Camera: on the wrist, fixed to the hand. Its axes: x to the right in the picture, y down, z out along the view.
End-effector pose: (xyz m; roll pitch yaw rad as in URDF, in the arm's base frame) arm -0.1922 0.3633 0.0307 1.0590 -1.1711 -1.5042
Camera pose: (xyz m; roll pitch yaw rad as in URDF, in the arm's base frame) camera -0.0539 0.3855 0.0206 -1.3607 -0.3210 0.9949
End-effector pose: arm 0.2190 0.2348 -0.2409 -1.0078 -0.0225 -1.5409
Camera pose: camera 0.1593 0.2446 -0.3677 -0.0651 1.1005 -0.0034
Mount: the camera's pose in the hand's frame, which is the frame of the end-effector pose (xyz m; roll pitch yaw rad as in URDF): -0.0144 0.0753 -0.1177 -0.0248 0.0930 1.5758
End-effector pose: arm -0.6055 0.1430 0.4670 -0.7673 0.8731 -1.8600
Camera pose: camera -0.5993 0.2603 0.3900 1.0465 0.5043 0.4412
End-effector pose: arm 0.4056 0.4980 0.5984 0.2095 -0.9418 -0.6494
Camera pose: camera 0.5223 0.5326 0.5282 -0.9705 -0.0644 1.0187
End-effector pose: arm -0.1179 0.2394 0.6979 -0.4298 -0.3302 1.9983
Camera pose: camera -0.1485 0.2598 0.5623 -0.3995 0.4938 -2.8935
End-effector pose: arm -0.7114 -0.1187 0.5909 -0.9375 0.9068 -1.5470
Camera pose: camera -0.7644 -0.0084 0.5219 1.1640 0.5522 0.9459
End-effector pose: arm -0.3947 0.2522 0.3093 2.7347 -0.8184 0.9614
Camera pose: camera -0.4394 0.1487 0.3930 -2.2827 -0.3299 -0.9921
